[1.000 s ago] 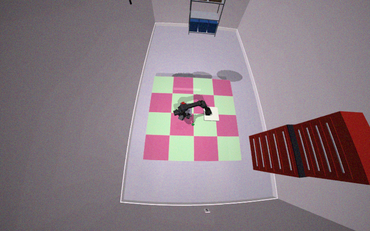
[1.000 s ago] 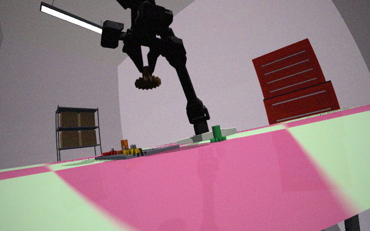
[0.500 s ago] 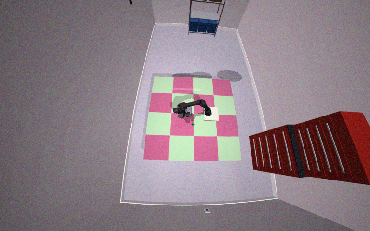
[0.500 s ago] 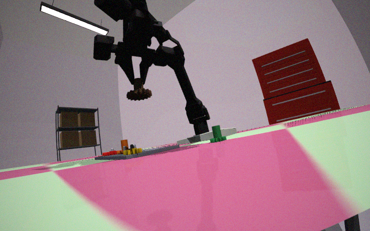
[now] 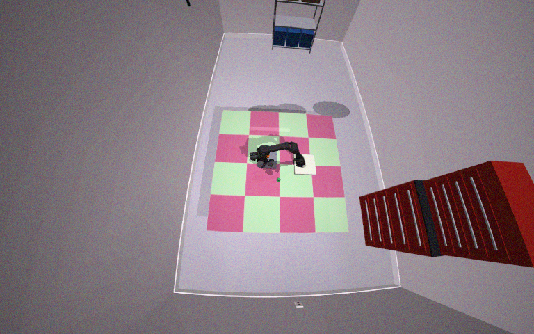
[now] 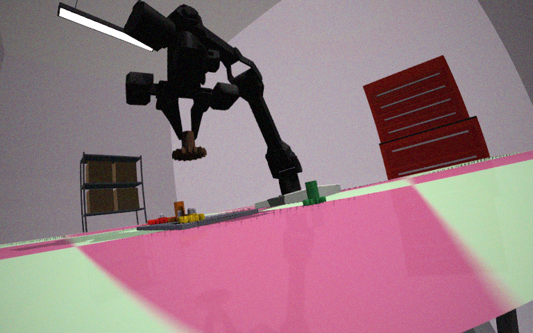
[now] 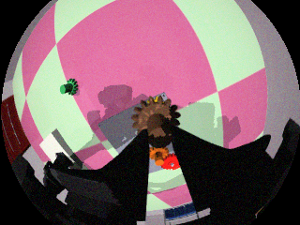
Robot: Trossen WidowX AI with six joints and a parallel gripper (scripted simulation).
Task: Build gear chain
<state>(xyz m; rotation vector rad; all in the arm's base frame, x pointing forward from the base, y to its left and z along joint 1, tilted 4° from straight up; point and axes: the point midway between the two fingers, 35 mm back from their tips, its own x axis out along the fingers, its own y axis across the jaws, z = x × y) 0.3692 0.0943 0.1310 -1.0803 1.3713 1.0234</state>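
The orange gear is 140 mm to the right of my gripper tip, 110 mm below it and 30 mm behind it. From my gripper tip the other things lie so: grey board: 130 mm below, 110 mm to the right, 50 mm behind; brown gear: 10 mm below; yellow gear: 120 mm below, 20 mm to the right.
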